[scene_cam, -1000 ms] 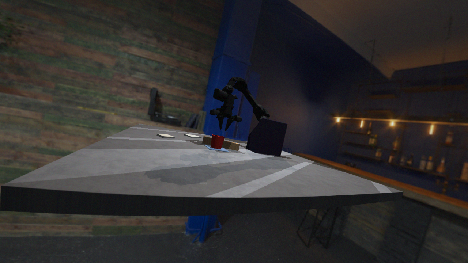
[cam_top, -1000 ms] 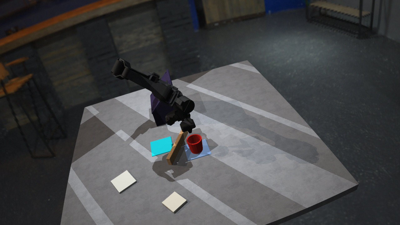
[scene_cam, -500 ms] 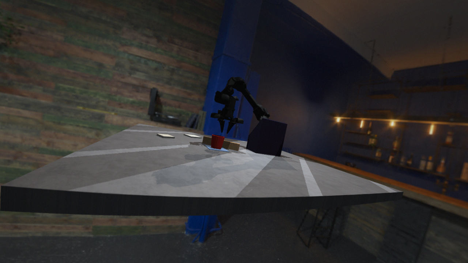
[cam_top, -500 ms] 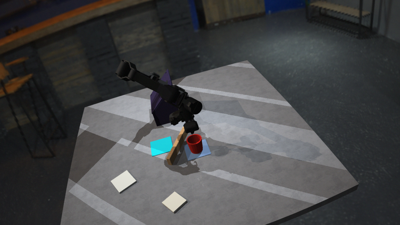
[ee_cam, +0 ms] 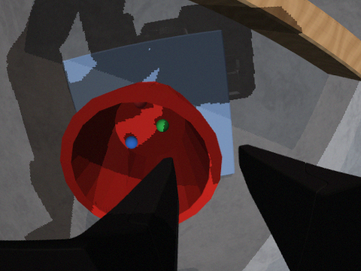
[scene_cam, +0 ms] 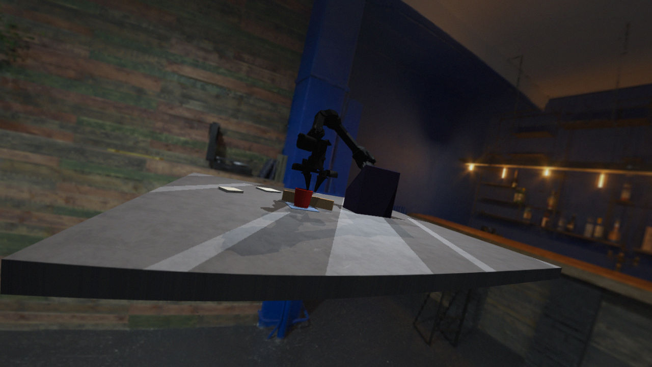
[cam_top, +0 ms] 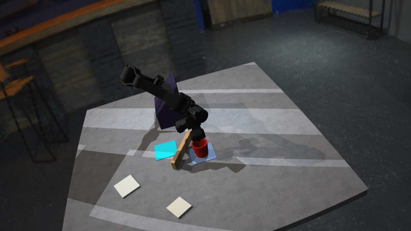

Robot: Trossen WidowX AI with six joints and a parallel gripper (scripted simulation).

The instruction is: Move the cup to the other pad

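The red cup is 30 mm below my gripper tip and 30 mm ahead of it. The rest, counted from my gripper tip: wooden bar: 90 mm to the right, 60 mm below, 10 mm behind; cyan pad: 180 mm to the right, 80 mm below, 50 mm behind; pale blue pad: 80 mm below, 30 mm ahead.
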